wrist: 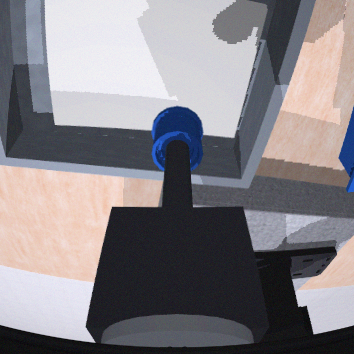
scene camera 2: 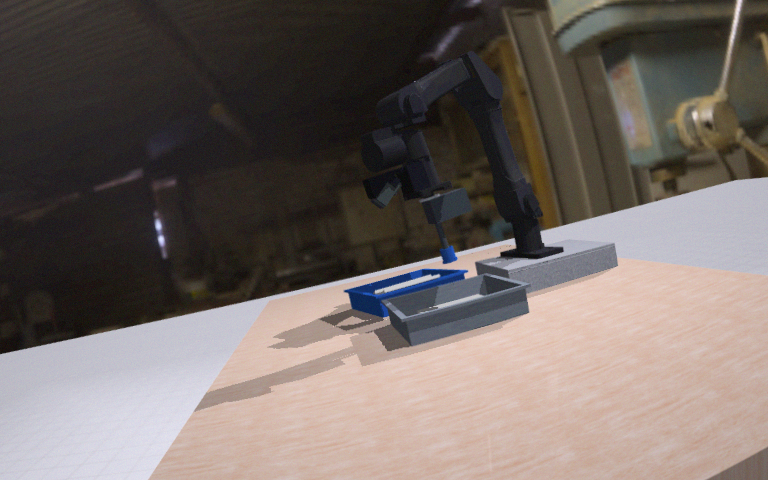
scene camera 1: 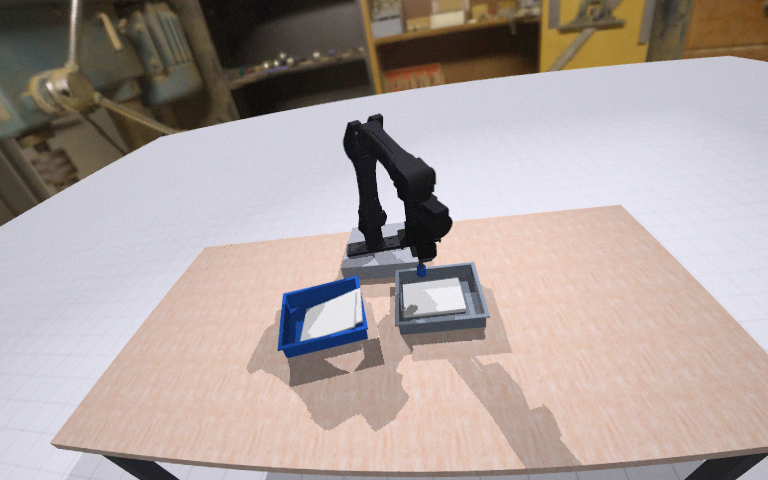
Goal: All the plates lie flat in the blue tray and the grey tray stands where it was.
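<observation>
There's a blue tray (scene camera 1: 294,304), (scene camera 2: 362,298) that I can see, and a grey tray (scene camera 2: 502,298), (scene camera 1: 476,312), (wrist: 39,143) as well. My suction cup (scene camera 2: 448,255), (wrist: 172,120) is holding nothing, and it's 10 cm from the middle of the grey tray, above it.
</observation>
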